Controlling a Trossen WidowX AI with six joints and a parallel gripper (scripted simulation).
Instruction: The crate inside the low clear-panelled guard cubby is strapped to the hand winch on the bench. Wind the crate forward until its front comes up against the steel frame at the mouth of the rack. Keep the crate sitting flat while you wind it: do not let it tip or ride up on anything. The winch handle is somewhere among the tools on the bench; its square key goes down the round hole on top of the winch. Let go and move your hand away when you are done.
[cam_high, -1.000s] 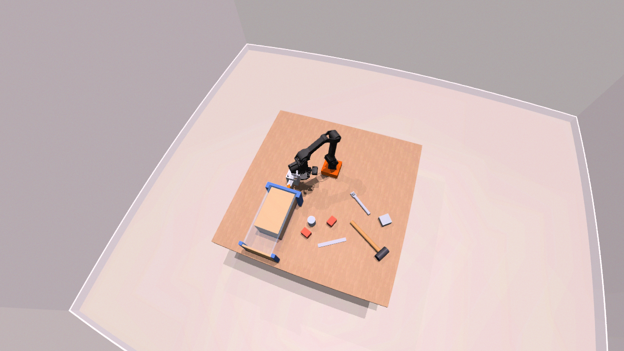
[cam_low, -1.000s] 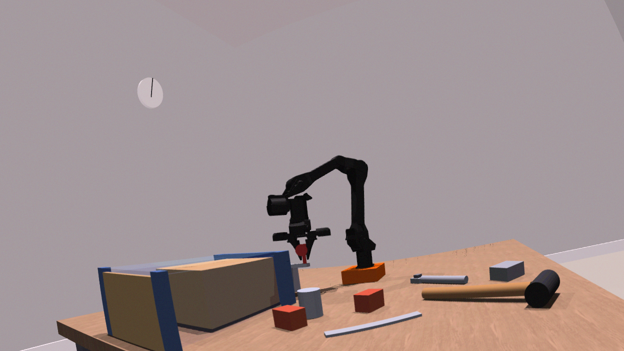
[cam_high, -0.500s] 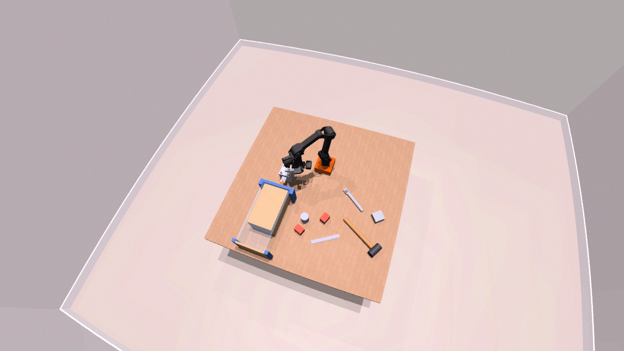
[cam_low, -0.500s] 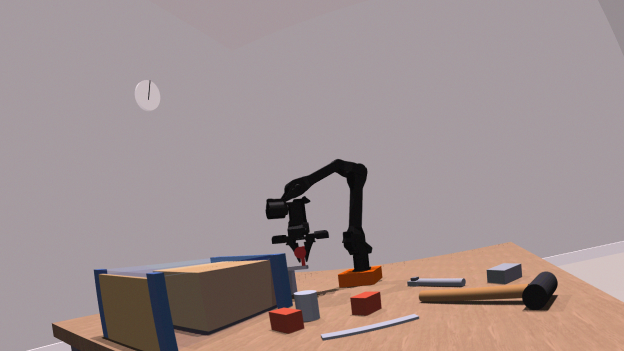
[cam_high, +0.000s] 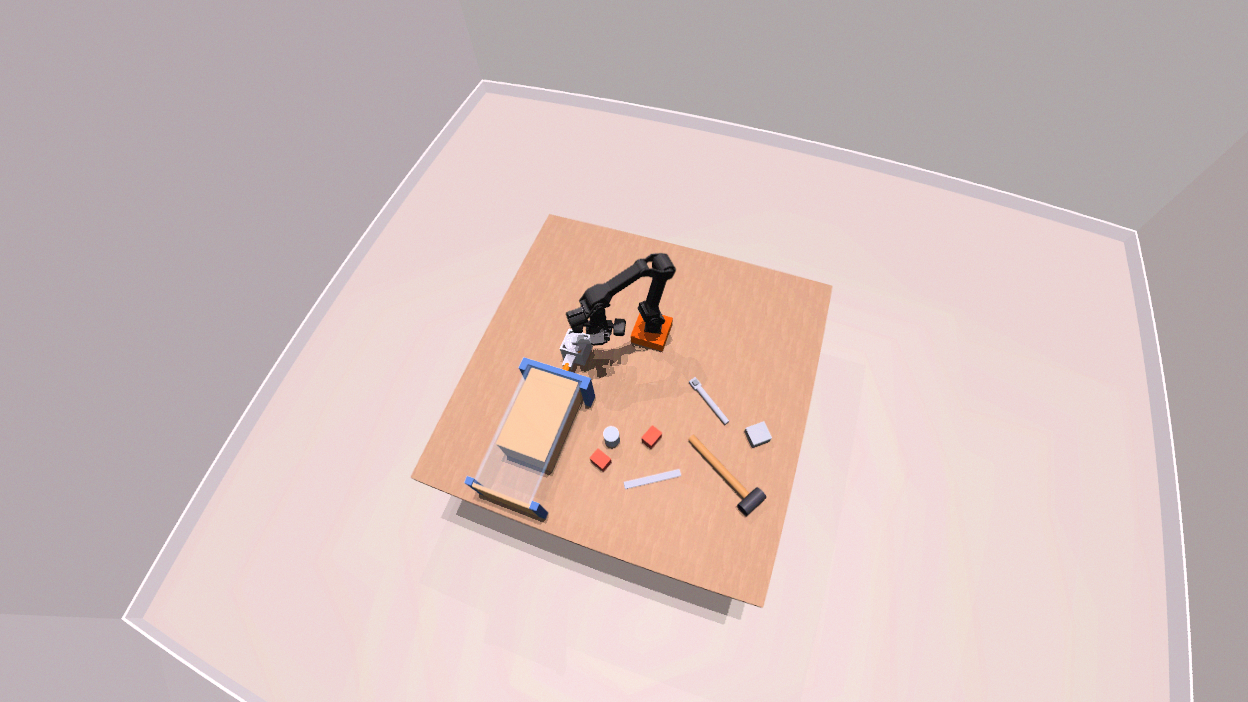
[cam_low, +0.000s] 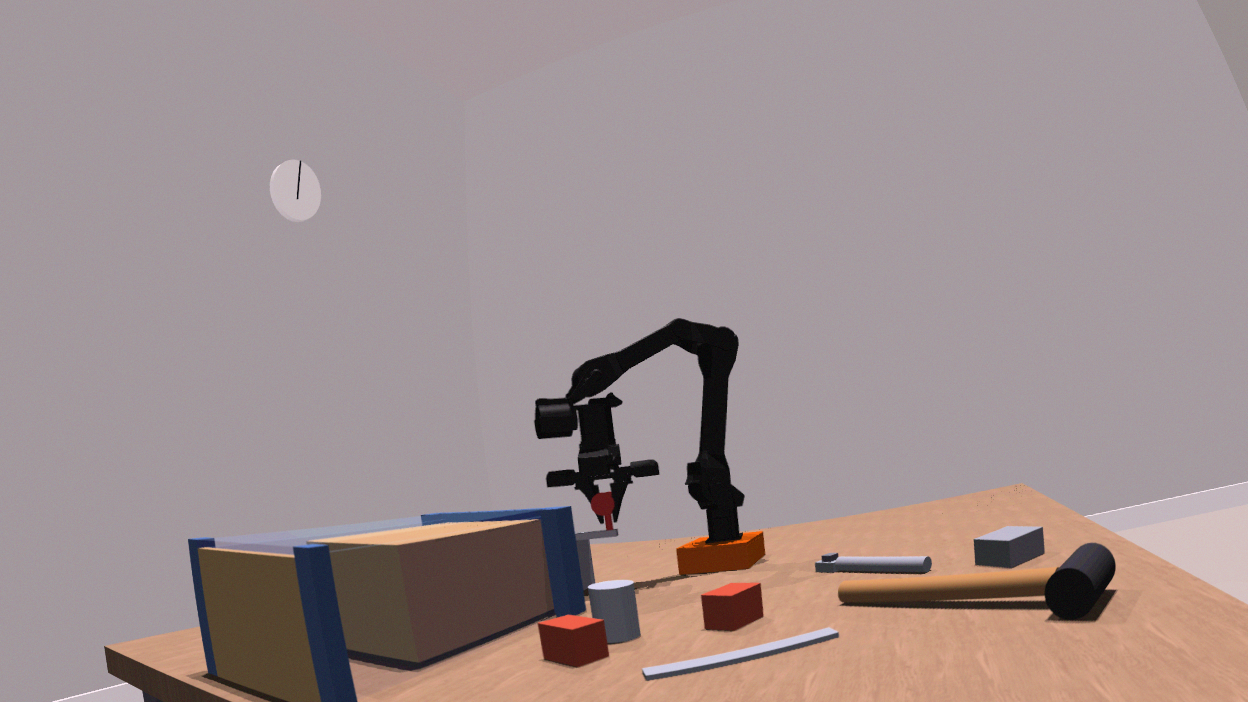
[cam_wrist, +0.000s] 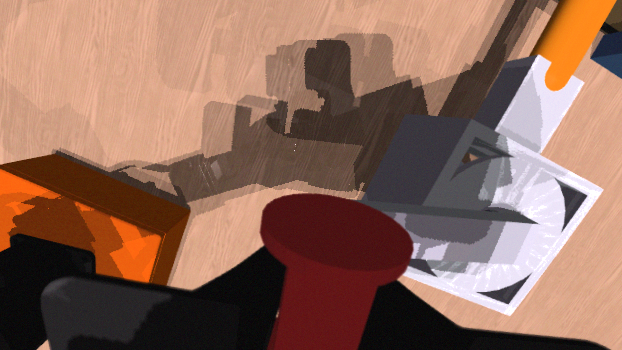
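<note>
My gripper tip is now 20 mm below the red knob. The rest, counted from my gripper tip: grey winch handle: 10 mm ahead, 40 mm to the right, 10 mm below; blue frame bar: 170 mm ahead, 130 mm to the right, 10 mm below; grey winch: 100 mm to the right, 80 mm below.
</note>
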